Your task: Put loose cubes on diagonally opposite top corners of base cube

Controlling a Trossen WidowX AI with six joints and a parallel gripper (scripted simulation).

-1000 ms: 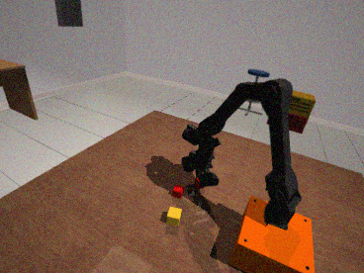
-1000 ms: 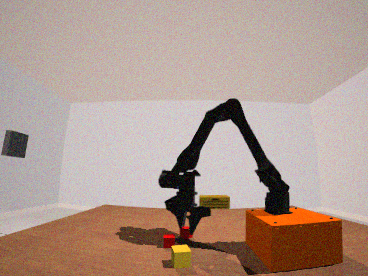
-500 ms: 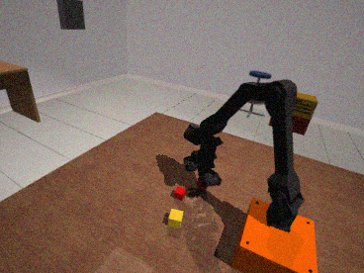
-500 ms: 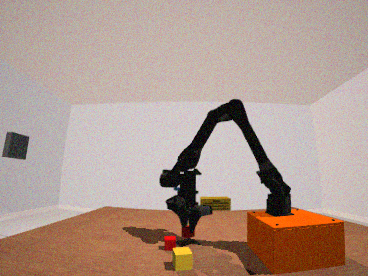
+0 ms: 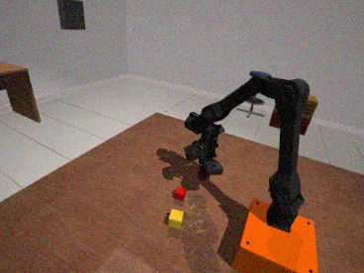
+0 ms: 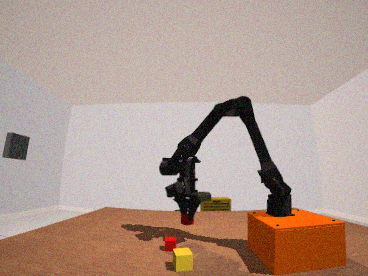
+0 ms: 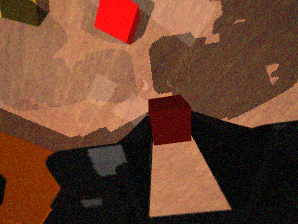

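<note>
Now: the yellow base cube 2 cm ahead of my gripper tip, 20 cm to the left of it and 5 cm below it.
</note>
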